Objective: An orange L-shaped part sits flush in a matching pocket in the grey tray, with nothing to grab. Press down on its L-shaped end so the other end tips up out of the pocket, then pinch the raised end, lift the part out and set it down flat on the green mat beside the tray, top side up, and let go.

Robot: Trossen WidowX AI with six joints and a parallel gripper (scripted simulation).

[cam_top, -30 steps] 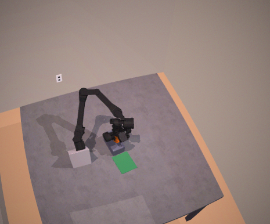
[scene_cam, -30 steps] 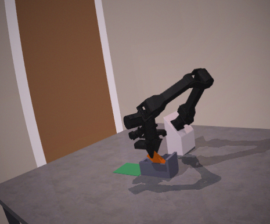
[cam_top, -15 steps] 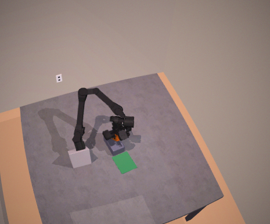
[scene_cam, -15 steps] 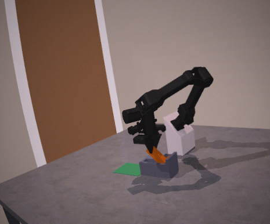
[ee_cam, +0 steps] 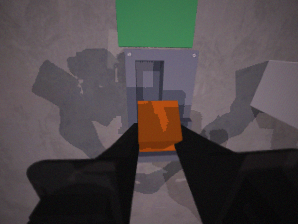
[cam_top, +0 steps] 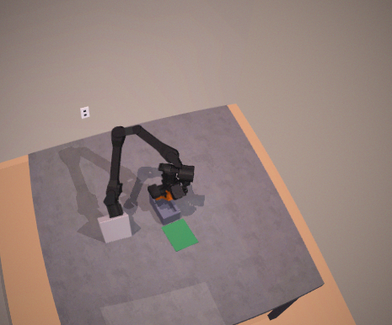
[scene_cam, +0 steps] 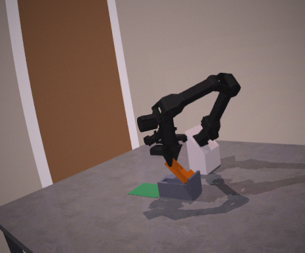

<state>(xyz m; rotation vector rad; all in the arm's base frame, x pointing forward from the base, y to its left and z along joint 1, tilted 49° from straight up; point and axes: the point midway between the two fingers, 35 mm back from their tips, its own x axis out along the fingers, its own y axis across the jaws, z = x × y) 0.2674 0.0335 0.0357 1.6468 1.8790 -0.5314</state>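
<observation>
The green mat is 15 cm to the right of my gripper tip, 15 cm below it and 1 cm ahead of it. Round my gripper tip: orange l-shaped part (3 cm to the left, 3 cm below, 2 cm behind).
</observation>
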